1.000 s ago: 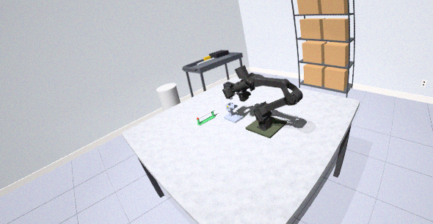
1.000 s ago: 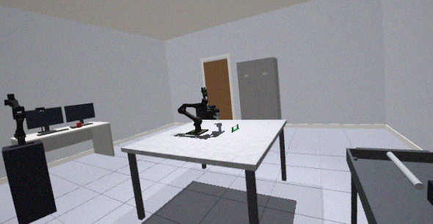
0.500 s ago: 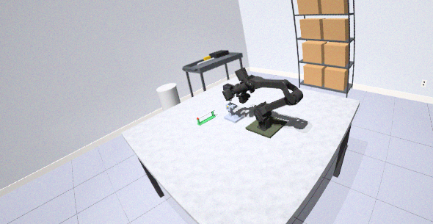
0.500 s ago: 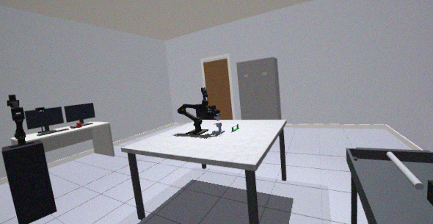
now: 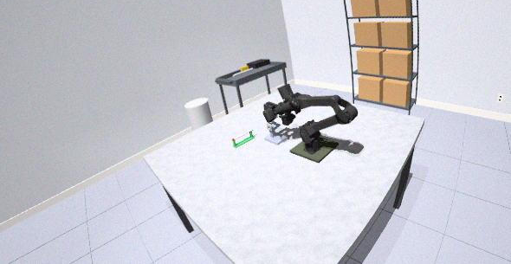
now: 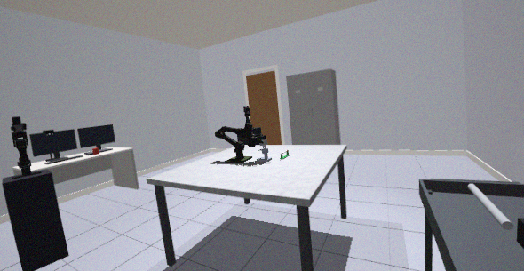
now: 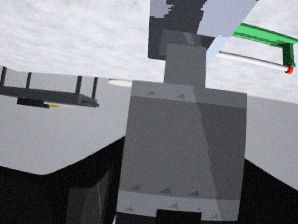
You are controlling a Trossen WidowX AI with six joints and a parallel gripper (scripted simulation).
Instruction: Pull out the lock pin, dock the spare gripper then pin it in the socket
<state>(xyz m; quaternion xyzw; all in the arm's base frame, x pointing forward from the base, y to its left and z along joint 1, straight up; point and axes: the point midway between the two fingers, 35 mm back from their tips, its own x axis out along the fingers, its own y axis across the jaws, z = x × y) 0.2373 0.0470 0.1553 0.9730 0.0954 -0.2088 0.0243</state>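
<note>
The green holder is 140 mm to the left of my gripper tip, 130 mm below it and 100 mm ahead of it. From my gripper tip the other things lie so: mount (110 mm below, 10 mm behind); spare gripper (10 mm behind).
</note>
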